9 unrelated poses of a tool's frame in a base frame.
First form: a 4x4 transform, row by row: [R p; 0 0 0 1], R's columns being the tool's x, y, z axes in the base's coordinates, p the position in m. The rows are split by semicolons.
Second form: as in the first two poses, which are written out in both.
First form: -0.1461 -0.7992 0.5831 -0.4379; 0.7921 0.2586 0.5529 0.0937; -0.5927 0.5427 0.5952 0.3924; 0 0 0 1
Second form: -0.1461 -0.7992 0.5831 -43.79; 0.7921 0.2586 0.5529 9.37; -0.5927 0.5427 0.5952 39.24; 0 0 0 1
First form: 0.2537 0.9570 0.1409 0.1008; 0.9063 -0.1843 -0.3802 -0.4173; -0.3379 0.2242 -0.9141 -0.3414; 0 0 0 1
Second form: 0.2537 0.9570 0.1409 10.08; 0.9063 -0.1843 -0.3802 -41.73; -0.3379 0.2242 -0.9141 -34.14; 0 0 0 1
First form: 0.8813 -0.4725 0.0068 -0.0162; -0.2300 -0.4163 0.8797 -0.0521; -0.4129 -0.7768 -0.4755 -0.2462; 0 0 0 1
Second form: 0.8813 -0.4725 0.0068 -1.62; -0.2300 -0.4163 0.8797 -5.21; -0.4129 -0.7768 -0.4755 -24.62; 0 0 0 1
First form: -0.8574 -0.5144 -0.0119 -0.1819; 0.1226 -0.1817 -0.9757 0.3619; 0.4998 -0.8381 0.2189 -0.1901; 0 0 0 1
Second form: -0.8574 -0.5144 -0.0119 -18.19; 0.1226 -0.1817 -0.9757 36.19; 0.4998 -0.8381 0.2189 -19.01; 0 0 0 1
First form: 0.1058 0.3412 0.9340 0.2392; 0.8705 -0.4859 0.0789 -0.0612; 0.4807 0.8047 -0.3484 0.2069; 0 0 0 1
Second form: 0.1058 0.3412 0.9340 23.92; 0.8705 -0.4859 0.0789 -6.12; 0.4807 0.8047 -0.3484 20.69; 0 0 0 1
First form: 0.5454 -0.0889 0.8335 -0.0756; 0.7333 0.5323 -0.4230 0.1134; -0.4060 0.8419 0.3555 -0.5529; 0 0 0 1
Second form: 0.5454 -0.0889 0.8335 -7.56; 0.7333 0.5323 -0.4230 11.34; -0.4060 0.8419 0.3555 -55.29; 0 0 0 1
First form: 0.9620 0.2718 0.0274 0.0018; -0.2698 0.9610 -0.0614 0.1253; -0.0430 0.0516 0.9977 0.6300; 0 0 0 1
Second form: 0.9620 0.2718 0.0274 0.18; -0.2698 0.9610 -0.0614 12.53; -0.0430 0.0516 0.9977 63.00; 0 0 0 1
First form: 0.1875 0.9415 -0.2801 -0.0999; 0.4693 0.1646 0.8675 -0.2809; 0.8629 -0.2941 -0.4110 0.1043; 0 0 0 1
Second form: 0.1875 0.9415 -0.2801 -9.99; 0.4693 0.1646 0.8675 -28.09; 0.8629 -0.2941 -0.4110 10.43; 0 0 0 1
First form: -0.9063 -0.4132 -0.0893 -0.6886; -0.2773 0.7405 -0.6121 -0.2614; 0.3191 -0.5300 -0.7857 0.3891; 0 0 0 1
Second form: -0.9063 -0.4132 -0.0893 -68.86; -0.2773 0.7405 -0.6121 -26.14; 0.3191 -0.5300 -0.7857 38.91; 0 0 0 1
